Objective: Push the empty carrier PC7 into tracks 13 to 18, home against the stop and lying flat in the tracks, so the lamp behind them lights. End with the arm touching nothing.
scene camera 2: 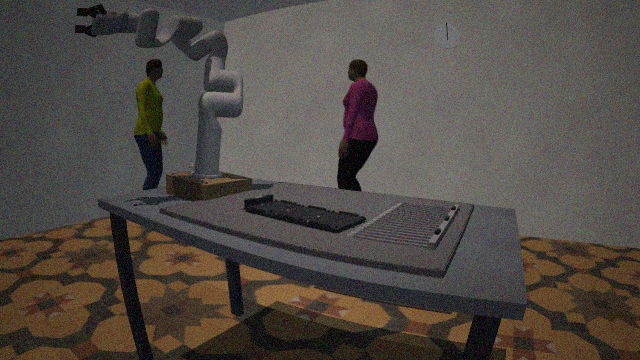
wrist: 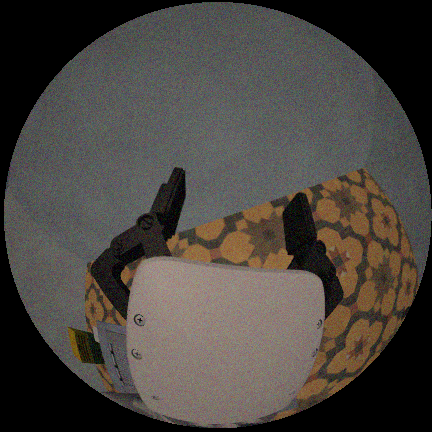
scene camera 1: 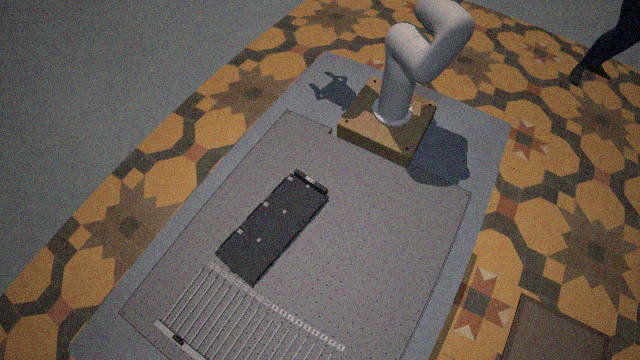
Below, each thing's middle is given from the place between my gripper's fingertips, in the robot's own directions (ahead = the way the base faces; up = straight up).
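The dark flat carrier PC7 (scene camera 1: 249,251) is well below my hand, and from that same hand it is also a long way ahead and far to the left.
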